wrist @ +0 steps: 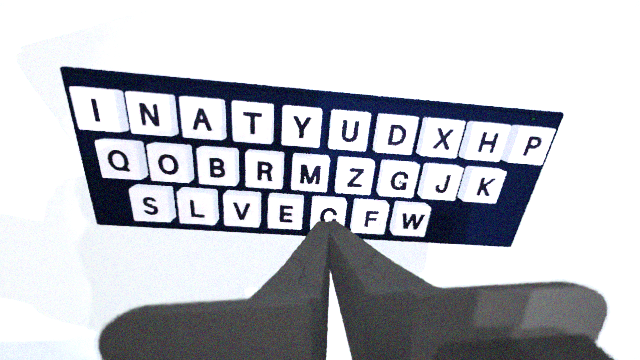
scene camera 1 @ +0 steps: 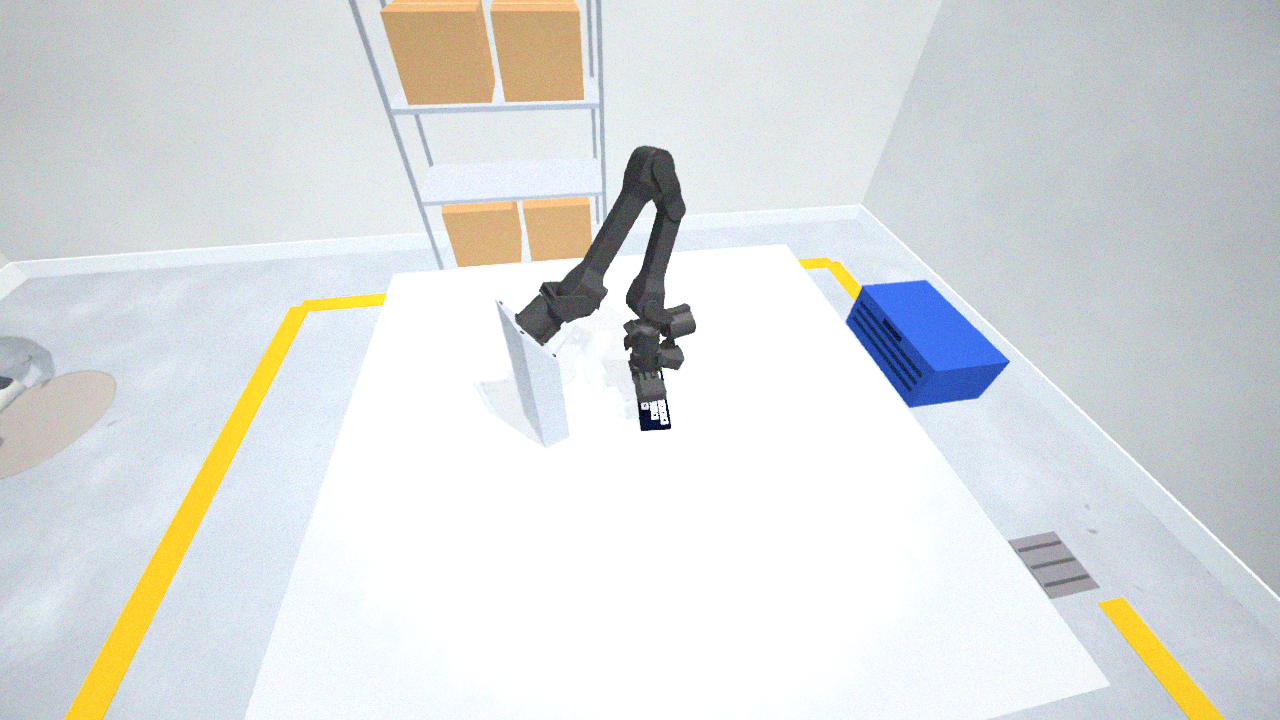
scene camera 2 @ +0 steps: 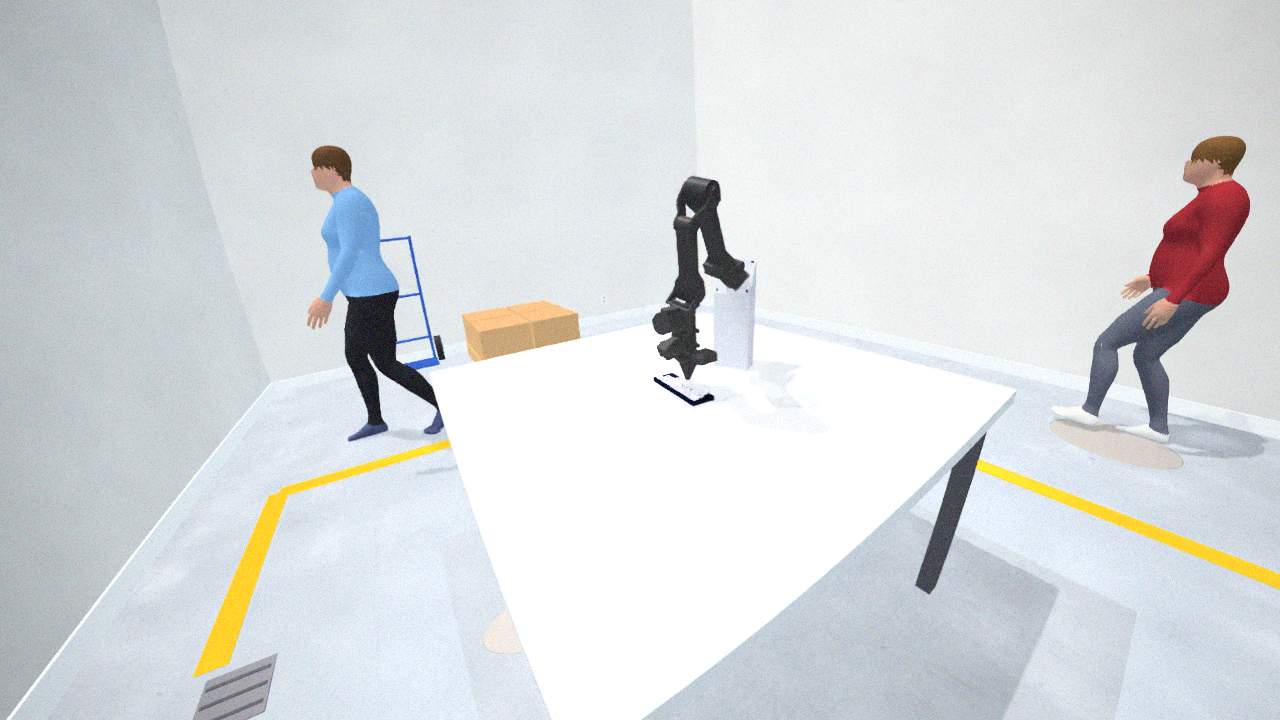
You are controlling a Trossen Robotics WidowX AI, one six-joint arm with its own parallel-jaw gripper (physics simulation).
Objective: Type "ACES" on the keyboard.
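Places are measured from the arm's base along level axes (x ahead, y left, z up), in centimetres.
Where they show: gripper, between the fingertips: [wrist: 326, 230] [scene camera 2: 687, 379]; arm's base, origin of its link: [scene camera 1: 528, 330] [scene camera 2: 735, 277].
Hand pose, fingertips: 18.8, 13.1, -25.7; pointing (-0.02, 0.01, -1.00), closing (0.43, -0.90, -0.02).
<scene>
Things, the pixels of their top centre, and the offset from my fingertips, as dx, dy, dz. Level surfaces: height alone.
- dark blue keyboard, centre of its top: [wrist: 321, 175] [scene camera 1: 651, 390] [scene camera 2: 681, 384] +2.0, +1.1, -0.8
- S key, centre of its top: [wrist: 149, 205] -2.3, +7.5, -0.8
- E key, centre of its top: [wrist: 285, 214] -0.3, +1.9, -0.8
- C key, centre of its top: [wrist: 328, 216] +0.3, +0.0, -0.8
- table, height of its surface: dz -2.5
The dark blue keyboard [scene camera 1: 656, 426] [scene camera 2: 702, 399] [wrist: 470, 225] lies on the table with white letter keys in three rows. In the wrist view, the A key [wrist: 201, 120] is in the top row; the S key [wrist: 151, 205], E key [wrist: 285, 214] and C key [wrist: 327, 204] are in the bottom row. My gripper [scene camera 1: 651, 396] [scene camera 2: 687, 376] [wrist: 326, 230] is shut and empty, pointing down at the keyboard. Its tips cover the lower part of the C key in the wrist view. Whether they touch it cannot be told. In scene camera 1 the gripper hides part of the keyboard.
A tall white panel [scene camera 1: 534, 385] [scene camera 2: 733, 326] stands upright on the table [scene camera 1: 608, 555] [scene camera 2: 644, 501] beside the arm's base. Off the table are a blue cabinet [scene camera 1: 930, 331], a shelf rack [scene camera 1: 501, 106], cardboard boxes [scene camera 2: 523, 330] and two people [scene camera 2: 358, 241] [scene camera 2: 1199, 241].
</scene>
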